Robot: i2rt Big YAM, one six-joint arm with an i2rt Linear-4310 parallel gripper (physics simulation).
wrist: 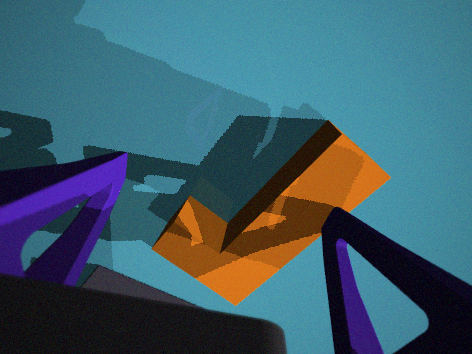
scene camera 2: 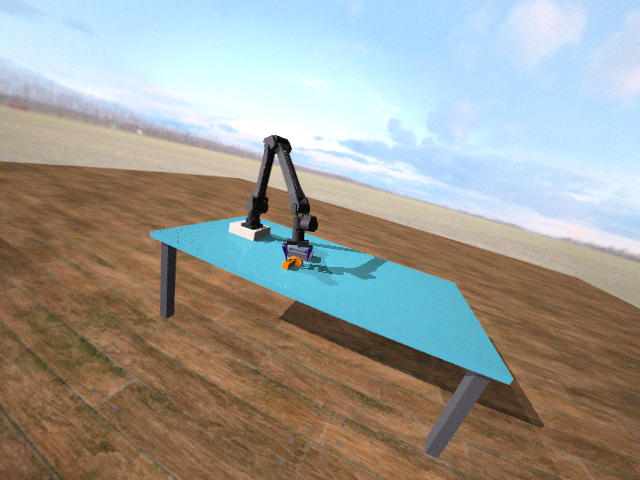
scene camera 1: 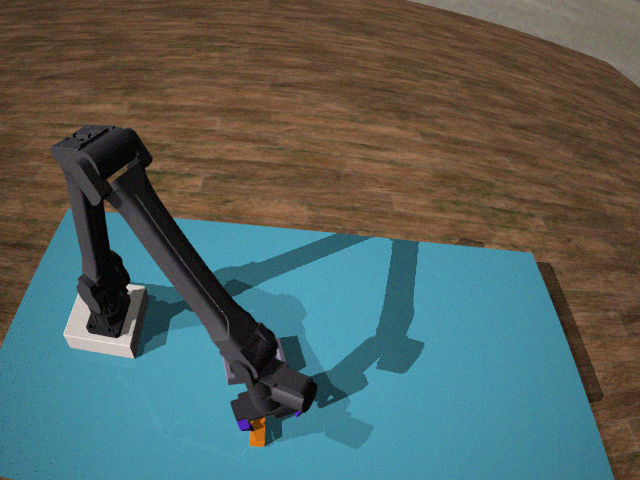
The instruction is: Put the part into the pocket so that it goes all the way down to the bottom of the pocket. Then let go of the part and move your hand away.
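Where they show: gripper, between the fingertips: point(wrist: 233, 192) point(scene camera 2: 296, 261) point(scene camera 1: 274, 421); arm's base, origin of its link: point(scene camera 2: 252, 226) point(scene camera 1: 109, 315).
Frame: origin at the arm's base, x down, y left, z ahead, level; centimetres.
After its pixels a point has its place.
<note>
The part is an orange L-shaped block point(scene camera 1: 257, 438) {x 2.7, y -23.9, z 38.0 cm} point(scene camera 2: 290, 264) {x 3.7, y -22.2, z 39.4 cm} point(wrist: 320, 170) {x 2.7, y -23.0, z 38.9 cm} lying on the table. In the wrist view its short arm points to the left and its long arm to the upper right. My gripper point(scene camera 1: 270, 419) {x 2.0, y -19.8, z 41.2 cm} point(scene camera 2: 297, 258) {x 2.0, y -19.8, z 41.2 cm} point(wrist: 233, 192) {x 2.0, y -19.8, z 41.2 cm} is open and low over the part, with its purple fingers apart. In the wrist view the right fingertip overlaps the part's lower right edge, and the left fingertip is apart from it. The grey block with the pocket point(scene camera 1: 229, 370) {x 2.1, y -8.4, z 30.7 cm} point(scene camera 2: 299, 253) {x 2.5, y -8.3, z 37.2 cm} point(wrist: 122, 289) {x 4.5, y -7.3, z 41.5 cm} is mostly hidden behind the arm and gripper; its pocket opening does not show.
The arm stands on a white base block point(scene camera 1: 100, 345) {x 1.8, y -7.7, z -0.6 cm} point(scene camera 2: 248, 231) {x 1.1, y -7.5, z 3.3 cm} at the back left of the blue table point(scene camera 1: 480, 351) {x 5.7, y 3.4, z 94.8 cm} point(scene camera 2: 392, 310) {x 5.7, y -23.7, z 88.5 cm}. The pocket block lies between that base and the part. Shadows of the arm fall across the table.
</note>
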